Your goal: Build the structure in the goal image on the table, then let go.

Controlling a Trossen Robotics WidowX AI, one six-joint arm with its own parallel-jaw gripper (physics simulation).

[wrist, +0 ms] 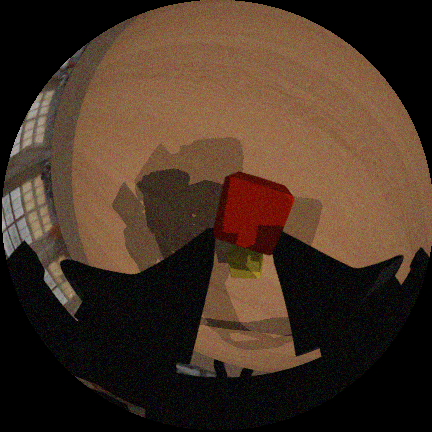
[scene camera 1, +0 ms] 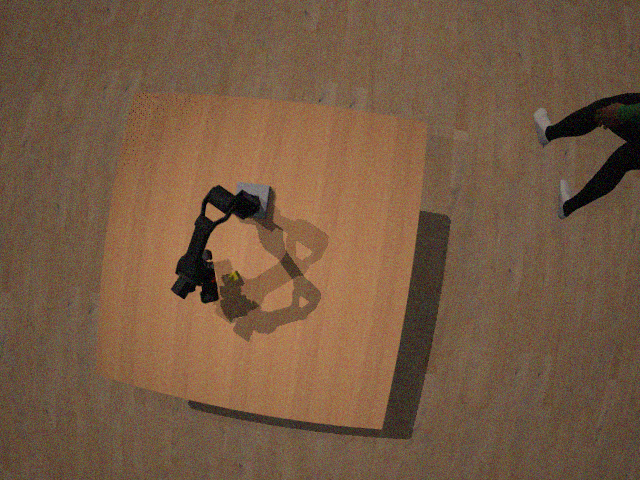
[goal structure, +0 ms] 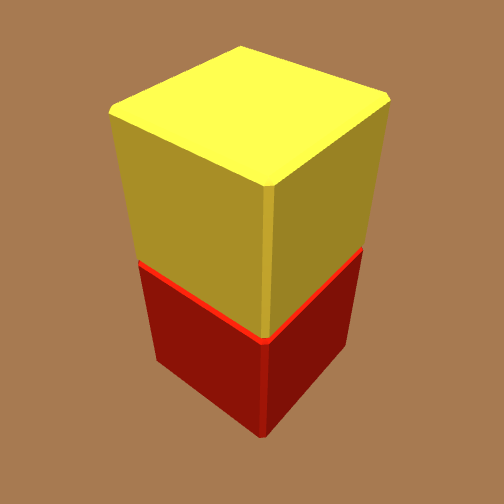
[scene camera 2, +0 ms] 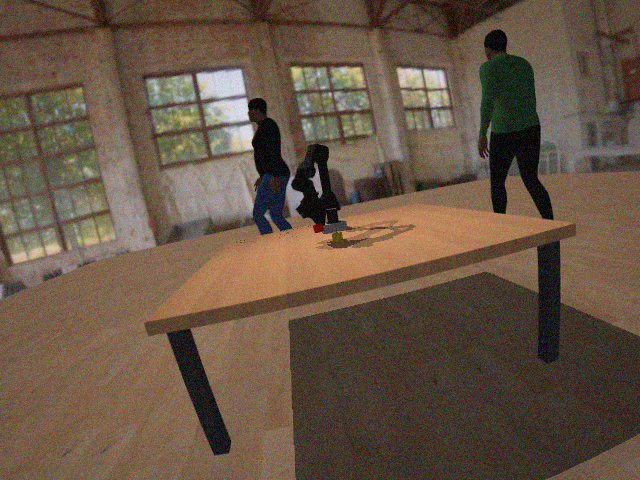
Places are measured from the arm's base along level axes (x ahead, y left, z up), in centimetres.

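Where they show: gripper, fingertip midpoint: [wrist: 243,235] [scene camera 1: 214,281] [scene camera 2: 322,226]; arm's base at its link origin: [scene camera 1: 250,204] [scene camera 2: 333,222].
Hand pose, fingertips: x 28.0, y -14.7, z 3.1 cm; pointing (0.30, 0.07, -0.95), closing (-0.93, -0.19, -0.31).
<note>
Each offset is from my fingertips to the top centre of the thing. Level surfaces: height alone.
A red cube @(dx +0.0, dy -1.8, dz +1.6 cm) [scene camera 1: 212,281] [scene camera 2: 317,227] [wrist: 255,212] is between the fingers of my gripper [scene camera 2: 318,224] [wrist: 243,235], which is shut on it. The cube is held up off the table, slightly turned in the wrist view. In scene camera 1, the arm covers most of it. A yellow block @(dx -1.1, dy +6.2, dz -4.1 cm) [scene camera 1: 234,275] [scene camera 2: 337,236] [wrist: 246,263] sits on the table @(dz -7.4 cm) [scene camera 1: 336,155] [scene camera 2: 268,273] [wrist: 280,90], lower than the red cube and a little to the side. In the wrist view, the red cube and fingers hide part of the yellow block. My gripper's shadow falls around that block.
The arm's grey base plate [scene camera 1: 263,192] [scene camera 2: 339,225] stands on the table beyond the yellow block in scene camera 2. A person in a green top [scene camera 2: 509,93] and a person in a black top [scene camera 2: 268,147] stand on the floor away from the table.
</note>
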